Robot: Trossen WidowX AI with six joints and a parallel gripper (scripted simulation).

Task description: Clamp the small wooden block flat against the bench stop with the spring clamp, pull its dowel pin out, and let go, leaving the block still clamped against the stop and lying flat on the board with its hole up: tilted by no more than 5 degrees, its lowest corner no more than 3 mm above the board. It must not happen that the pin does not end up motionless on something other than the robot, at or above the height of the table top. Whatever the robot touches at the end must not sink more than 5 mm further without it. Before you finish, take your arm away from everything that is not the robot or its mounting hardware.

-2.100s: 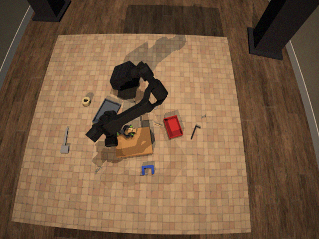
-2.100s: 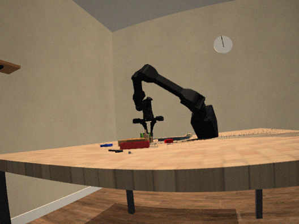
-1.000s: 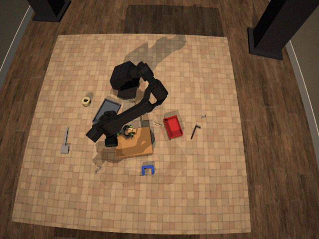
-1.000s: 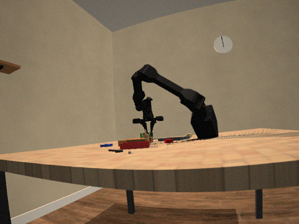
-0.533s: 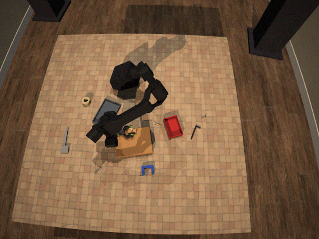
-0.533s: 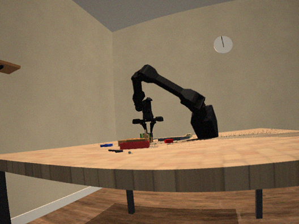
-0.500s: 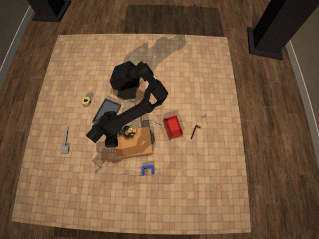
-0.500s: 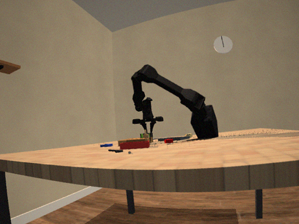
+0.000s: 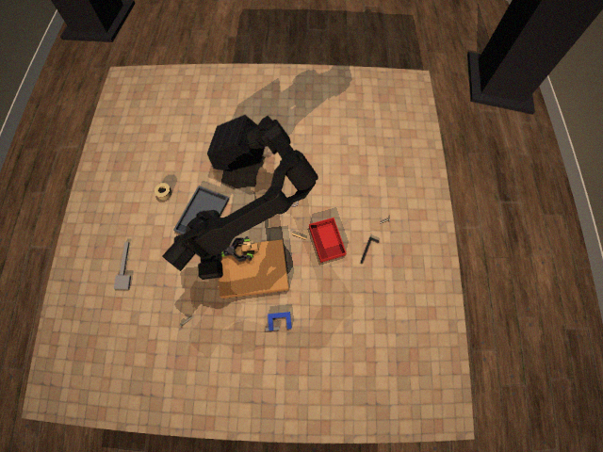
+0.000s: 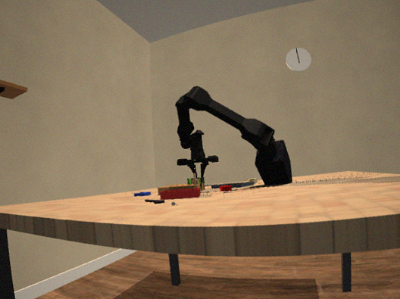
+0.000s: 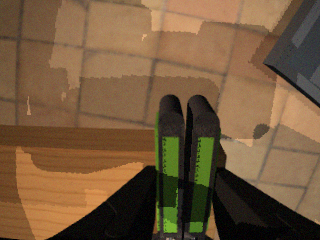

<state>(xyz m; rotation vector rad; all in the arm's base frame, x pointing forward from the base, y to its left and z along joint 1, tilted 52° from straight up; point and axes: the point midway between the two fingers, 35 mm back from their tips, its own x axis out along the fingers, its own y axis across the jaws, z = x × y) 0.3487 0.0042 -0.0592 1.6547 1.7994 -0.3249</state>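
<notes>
The dowel pin is 30 mm behind my hand, 100 mm to the left of it and 30 mm below it. Also, from my hand: grey tray 130 mm behind, 90 mm to the right, 80 mm below; small wooden block 30 mm behind, 100 mm to the left, 40 mm below; wooden board 20 mm ahead, 110 mm to the left, 70 mm below.
</notes>
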